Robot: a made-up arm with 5 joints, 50 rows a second.
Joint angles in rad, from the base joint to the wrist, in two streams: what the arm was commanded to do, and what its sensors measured. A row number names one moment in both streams.
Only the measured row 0 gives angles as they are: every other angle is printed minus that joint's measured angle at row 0.
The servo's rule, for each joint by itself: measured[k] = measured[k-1] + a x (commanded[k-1-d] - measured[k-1]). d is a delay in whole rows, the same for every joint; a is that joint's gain. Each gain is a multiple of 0.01, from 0.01 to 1. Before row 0 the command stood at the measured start. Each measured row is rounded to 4 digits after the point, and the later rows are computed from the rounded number. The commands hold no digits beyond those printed.
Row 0, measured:
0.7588, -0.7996, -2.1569, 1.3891, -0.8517
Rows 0 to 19, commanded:
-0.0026, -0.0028, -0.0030, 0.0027, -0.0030
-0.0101, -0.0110, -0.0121, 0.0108, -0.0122
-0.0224, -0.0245, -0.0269, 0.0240, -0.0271
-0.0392, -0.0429, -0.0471, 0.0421, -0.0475
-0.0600, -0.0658, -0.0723, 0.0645, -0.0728
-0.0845, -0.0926, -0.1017, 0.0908, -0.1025
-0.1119, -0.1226, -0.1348, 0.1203, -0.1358
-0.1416, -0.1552, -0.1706, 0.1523, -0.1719
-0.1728, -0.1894, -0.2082, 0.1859, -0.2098
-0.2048, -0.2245, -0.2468, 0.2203, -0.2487
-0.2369, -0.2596, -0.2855, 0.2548, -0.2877
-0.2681, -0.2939, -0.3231, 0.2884, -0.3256
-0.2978, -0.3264, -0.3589, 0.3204, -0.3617
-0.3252, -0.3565, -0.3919, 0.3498, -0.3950
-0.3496, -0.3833, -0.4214, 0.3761, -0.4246
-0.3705, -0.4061, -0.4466, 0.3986, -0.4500
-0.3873, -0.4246, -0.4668, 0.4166, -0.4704
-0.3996, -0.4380, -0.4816, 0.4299, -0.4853
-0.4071, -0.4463, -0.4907, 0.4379, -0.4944
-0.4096, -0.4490, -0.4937, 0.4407, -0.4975
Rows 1 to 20, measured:
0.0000, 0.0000, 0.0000, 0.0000, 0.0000
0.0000, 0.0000, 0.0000, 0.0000, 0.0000
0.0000, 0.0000, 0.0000, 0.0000, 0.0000
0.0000, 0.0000, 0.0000, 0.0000, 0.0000
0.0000, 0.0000, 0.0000, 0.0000, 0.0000
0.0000, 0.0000, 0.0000, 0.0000, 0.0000
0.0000, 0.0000, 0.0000, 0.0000, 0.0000
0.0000, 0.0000, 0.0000, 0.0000, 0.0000
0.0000, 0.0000, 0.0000, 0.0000, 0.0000
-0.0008, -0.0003, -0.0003, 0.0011, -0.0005
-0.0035, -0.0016, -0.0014, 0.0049, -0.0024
-0.0090, -0.0043, -0.0037, 0.0123, -0.0064
-0.0178, -0.0089, -0.0076, 0.0239, -0.0130
-0.0300, -0.0157, -0.0134, 0.0397, -0.0226
-0.0458, -0.0249, -0.0213, 0.0596, -0.0354
-0.0650, -0.0366, -0.0315, 0.0833, -0.0515
-0.0872, -0.0508, -0.0440, 0.1102, -0.0708
-0.1120, -0.0674, -0.0588, 0.1397, -0.0930
-0.1389, -0.0863, -0.0757, 0.1711, -0.1179
-0.1673, -0.1071, -0.0946, 0.2037, -0.1451
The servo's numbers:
d 9
a 0.29 0.12 0.09 0.39 0.16

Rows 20 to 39, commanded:
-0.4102, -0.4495, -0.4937, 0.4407, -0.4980
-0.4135, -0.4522, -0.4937, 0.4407, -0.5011
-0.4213, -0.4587, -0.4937, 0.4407, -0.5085
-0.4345, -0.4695, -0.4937, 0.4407, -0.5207
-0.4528, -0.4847, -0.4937, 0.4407, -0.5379
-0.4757, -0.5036, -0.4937, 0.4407, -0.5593
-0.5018, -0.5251, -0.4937, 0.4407, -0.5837
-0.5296, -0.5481, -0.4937, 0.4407, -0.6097
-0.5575, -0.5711, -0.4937, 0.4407, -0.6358
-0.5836, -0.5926, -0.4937, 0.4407, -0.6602
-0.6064, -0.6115, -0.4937, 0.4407, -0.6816
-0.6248, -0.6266, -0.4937, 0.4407, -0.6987
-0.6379, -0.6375, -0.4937, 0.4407, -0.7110
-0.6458, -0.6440, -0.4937, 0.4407, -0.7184
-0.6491, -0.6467, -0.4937, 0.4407, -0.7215
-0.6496, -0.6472, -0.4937, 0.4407, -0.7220
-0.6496, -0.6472, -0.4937, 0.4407, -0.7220
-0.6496, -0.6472, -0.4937, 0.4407, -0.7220
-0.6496, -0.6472, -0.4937, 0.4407, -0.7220
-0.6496, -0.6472, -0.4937, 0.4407, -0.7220
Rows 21 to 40, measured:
-0.1965, -0.1295, -0.1152, 0.2367, -0.1740
-0.2259, -0.1531, -0.1371, 0.2693, -0.2040
-0.2547, -0.1775, -0.1600, 0.3007, -0.2346
-0.2822, -0.2022, -0.1835, 0.3301, -0.2650
-0.3078, -0.2267, -0.2072, 0.3568, -0.2946
-0.3309, -0.2504, -0.2306, 0.3801, -0.3227
-0.3508, -0.2729, -0.2532, 0.3995, -0.3487
-0.3671, -0.2937, -0.2746, 0.4145, -0.3720
-0.3794, -0.3123, -0.2943, 0.4247, -0.3921
-0.3883, -0.3288, -0.3122, 0.4309, -0.4090
-0.3956, -0.3436, -0.3285, 0.4347, -0.4237
-0.4031, -0.3574, -0.3434, 0.4370, -0.4373
-0.4122, -0.3709, -0.3569, 0.4384, -0.4506
-0.4240, -0.3846, -0.3692, 0.4393, -0.4646
-0.4390, -0.3989, -0.3804, 0.4398, -0.4798
-0.4572, -0.4140, -0.3906, 0.4402, -0.4964
-0.4782, -0.4301, -0.3999, 0.4404, -0.5145
-0.5012, -0.4470, -0.4083, 0.4405, -0.5339
-0.5251, -0.4645, -0.4160, 0.4406, -0.5541
-0.5487, -0.4821, -0.4230, 0.4406, -0.5745

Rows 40 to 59, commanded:
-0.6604, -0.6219, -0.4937, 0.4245, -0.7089
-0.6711, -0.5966, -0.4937, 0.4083, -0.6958
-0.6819, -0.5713, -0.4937, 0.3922, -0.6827
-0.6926, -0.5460, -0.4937, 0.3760, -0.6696
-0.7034, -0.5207, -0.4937, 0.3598, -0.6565
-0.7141, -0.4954, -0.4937, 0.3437, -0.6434
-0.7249, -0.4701, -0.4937, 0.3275, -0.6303
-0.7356, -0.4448, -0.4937, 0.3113, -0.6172
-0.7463, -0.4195, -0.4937, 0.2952, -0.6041
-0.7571, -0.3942, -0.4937, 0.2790, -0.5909
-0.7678, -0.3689, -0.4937, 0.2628, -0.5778
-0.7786, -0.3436, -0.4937, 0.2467, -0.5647
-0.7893, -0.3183, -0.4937, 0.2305, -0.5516
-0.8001, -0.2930, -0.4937, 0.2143, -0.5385
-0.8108, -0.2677, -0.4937, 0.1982, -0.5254
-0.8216, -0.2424, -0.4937, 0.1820, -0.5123
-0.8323, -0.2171, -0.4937, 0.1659, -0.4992
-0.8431, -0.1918, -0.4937, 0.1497, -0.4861
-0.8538, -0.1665, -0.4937, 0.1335, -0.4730
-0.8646, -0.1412, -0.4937, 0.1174, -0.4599
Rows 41 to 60, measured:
-0.5708, -0.4994, -0.4294, 0.4406, -0.5944
-0.5903, -0.5160, -0.4352, 0.4406, -0.6131
-0.6064, -0.5314, -0.4405, 0.4406, -0.6299
-0.6188, -0.5452, -0.4453, 0.4406, -0.6446
-0.6277, -0.5574, -0.4497, 0.4406, -0.6570
-0.6341, -0.5682, -0.4537, 0.4406, -0.6674
-0.6386, -0.5777, -0.4573, 0.4406, -0.6761
-0.6418, -0.5860, -0.4606, 0.4406, -0.6834
-0.6441, -0.5933, -0.4636, 0.4406, -0.6896
-0.6488, -0.5967, -0.4663, 0.4343, -0.6927
-0.6553, -0.5967, -0.4688, 0.4242, -0.6932
-0.6630, -0.5937, -0.4710, 0.4117, -0.6915
-0.6716, -0.5880, -0.4730, 0.3978, -0.6880
-0.6808, -0.5799, -0.4749, 0.3830, -0.6830
-0.6905, -0.5698, -0.4766, 0.3677, -0.6767
-0.7005, -0.5578, -0.4781, 0.3520, -0.6693
-0.7107, -0.5442, -0.4795, 0.3361, -0.6610
-0.7210, -0.5292, -0.4808, 0.3201, -0.6519
-0.7315, -0.5130, -0.4820, 0.3041, -0.6421
-0.7420, -0.4957, -0.4831, 0.2880, -0.6318

